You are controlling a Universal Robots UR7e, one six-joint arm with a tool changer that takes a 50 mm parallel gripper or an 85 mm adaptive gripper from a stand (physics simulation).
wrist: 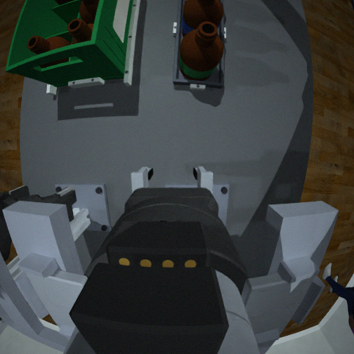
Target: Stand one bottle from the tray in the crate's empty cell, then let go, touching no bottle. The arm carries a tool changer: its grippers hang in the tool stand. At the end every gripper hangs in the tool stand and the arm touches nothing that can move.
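Note:
My gripper (172, 173) hangs in the tool stand (300, 250), its two fingertips apart with no bottle between them. The black block of my arm's wrist (150, 305) is over its near part; a row of gold contacts shows on the gripper's black coupling, so a gap is visible there. A brown bottle with a green band (200, 55) stands at the near end of the dark tray (177, 67), and another bottle (202, 11) stands behind it. The green crate (110, 47) at the upper left holds several brown bottles (80, 30); its empty cell cannot be made out.
Another gripper (37, 196), dark and partly cut off, is at the left of the stand. Pale mounting plates with screws (95, 205) lie on the grey table (165, 125). The table's right edge borders a wooden floor (332, 125). Part of a figure's dark-clothed leg (342, 290) shows at lower right.

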